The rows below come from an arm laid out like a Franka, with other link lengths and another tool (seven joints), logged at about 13 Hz.
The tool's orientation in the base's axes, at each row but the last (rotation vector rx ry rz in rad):
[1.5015, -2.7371, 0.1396]
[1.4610, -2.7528, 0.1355]
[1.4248, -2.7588, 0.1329]
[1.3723, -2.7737, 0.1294]
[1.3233, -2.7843, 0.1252]
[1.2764, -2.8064, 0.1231]
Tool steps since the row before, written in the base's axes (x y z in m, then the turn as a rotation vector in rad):
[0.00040, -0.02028, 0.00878, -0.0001, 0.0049, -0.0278]
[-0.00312, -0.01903, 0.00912, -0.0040, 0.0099, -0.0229]
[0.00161, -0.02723, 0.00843, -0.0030, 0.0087, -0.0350]
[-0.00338, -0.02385, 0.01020, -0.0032, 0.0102, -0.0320]
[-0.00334, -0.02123, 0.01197, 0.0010, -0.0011, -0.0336]
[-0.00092, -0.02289, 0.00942, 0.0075, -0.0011, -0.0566]
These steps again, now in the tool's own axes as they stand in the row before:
[0.01734, -0.01179, -0.00698, -0.0057, 0.0047, 0.0273]
[0.01801, -0.00863, -0.00749, -0.0073, 0.0103, 0.0219]
[0.02177, -0.01751, -0.00589, -0.0077, 0.0096, 0.0340]
[0.02170, -0.01228, -0.00789, -0.0086, 0.0105, 0.0309]
[0.01950, -0.01135, -0.00979, -0.0027, 0.0002, 0.0335]
[0.01856, -0.01476, -0.00717, -0.0089, -0.0036, 0.0563]

